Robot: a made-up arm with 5 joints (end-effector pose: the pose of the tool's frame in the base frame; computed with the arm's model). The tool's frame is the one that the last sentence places. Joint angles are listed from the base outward.
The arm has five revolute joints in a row. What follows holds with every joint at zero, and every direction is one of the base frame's.
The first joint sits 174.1 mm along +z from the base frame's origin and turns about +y.
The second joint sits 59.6 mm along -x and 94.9 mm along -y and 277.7 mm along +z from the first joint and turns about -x.
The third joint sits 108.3 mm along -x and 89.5 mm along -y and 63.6 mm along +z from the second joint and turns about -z.
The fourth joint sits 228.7 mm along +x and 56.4 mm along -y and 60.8 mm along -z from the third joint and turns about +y.
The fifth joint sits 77.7 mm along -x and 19.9 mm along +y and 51 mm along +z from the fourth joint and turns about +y.
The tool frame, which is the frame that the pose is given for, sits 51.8 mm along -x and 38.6 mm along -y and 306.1 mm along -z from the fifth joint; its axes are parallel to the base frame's.
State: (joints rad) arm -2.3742 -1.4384 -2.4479 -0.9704 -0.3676
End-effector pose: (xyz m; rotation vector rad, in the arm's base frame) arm -0.0220 0.0893 -0.4961 0.3517 0.1603 -1.6376
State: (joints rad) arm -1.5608 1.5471 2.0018 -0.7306 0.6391
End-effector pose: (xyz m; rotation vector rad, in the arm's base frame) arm -0.4338 -0.4192 -0.1050 -0.3523 1.9382 1.9870
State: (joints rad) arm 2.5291 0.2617 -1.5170 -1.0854 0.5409
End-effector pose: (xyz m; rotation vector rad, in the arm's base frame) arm 0.0155 -0.0185 0.2892 1.7844 1.7141 0.3100
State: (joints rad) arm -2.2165 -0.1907 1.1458 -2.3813 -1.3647
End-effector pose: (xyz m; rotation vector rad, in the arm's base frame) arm -0.2262 -0.3559 -0.2311 0.6732 0.3932 0.9479
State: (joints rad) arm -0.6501 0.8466 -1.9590 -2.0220 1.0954
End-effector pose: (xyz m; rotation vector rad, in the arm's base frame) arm -0.0970 -0.1071 -0.1300 -0.2839 -0.2782 1.8111
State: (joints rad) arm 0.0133 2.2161 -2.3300 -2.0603 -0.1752
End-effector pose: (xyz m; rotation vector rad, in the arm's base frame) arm -0.4530 -0.2407 0.1672 0.4639 0.4413 1.0574
